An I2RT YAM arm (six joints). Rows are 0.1 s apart.
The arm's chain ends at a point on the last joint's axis. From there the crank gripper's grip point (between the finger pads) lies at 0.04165 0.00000 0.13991 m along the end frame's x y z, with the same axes.
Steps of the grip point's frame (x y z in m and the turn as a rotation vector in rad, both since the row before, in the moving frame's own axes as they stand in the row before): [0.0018 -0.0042 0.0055 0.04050 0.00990 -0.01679]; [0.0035 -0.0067 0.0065 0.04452 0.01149 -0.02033]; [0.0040 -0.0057 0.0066 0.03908 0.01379 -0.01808]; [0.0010 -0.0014 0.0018 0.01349 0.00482 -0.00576]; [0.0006 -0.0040 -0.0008 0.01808 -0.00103 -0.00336]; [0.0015 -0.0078 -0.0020 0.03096 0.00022 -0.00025]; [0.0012 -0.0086 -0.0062 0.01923 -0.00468 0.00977]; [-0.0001 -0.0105 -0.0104 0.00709 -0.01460 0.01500]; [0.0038 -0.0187 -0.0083 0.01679 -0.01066 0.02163]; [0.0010 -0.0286 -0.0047 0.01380 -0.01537 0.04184]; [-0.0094 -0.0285 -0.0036 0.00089 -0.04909 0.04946]
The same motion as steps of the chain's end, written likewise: [0.0005 0.0022 0.0060 0.04050 0.00990 -0.01679]; [0.0020 0.0004 0.0071 0.04452 0.01149 -0.02033]; [0.0021 0.0005 0.0073 0.03908 0.01379 -0.01808]; [0.0003 0.0007 0.0020 0.01349 0.00482 -0.00576]; [0.0007 -0.0013 -0.0008 0.01808 -0.00103 -0.00336]; [0.0015 -0.0035 -0.0019 0.03096 0.00022 -0.00025]; [0.0018 -0.0063 -0.0064 0.01923 -0.00468 0.00977]; [0.0019 -0.0101 -0.0110 0.00709 -0.01460 0.01500]; [0.0053 -0.0172 -0.0087 0.01679 -0.01066 0.02163]; [0.0032 -0.0284 -0.0053 0.01380 -0.01537 0.04184]; [-0.0024 -0.0303 -0.0055 0.00089 -0.04909 0.04946]
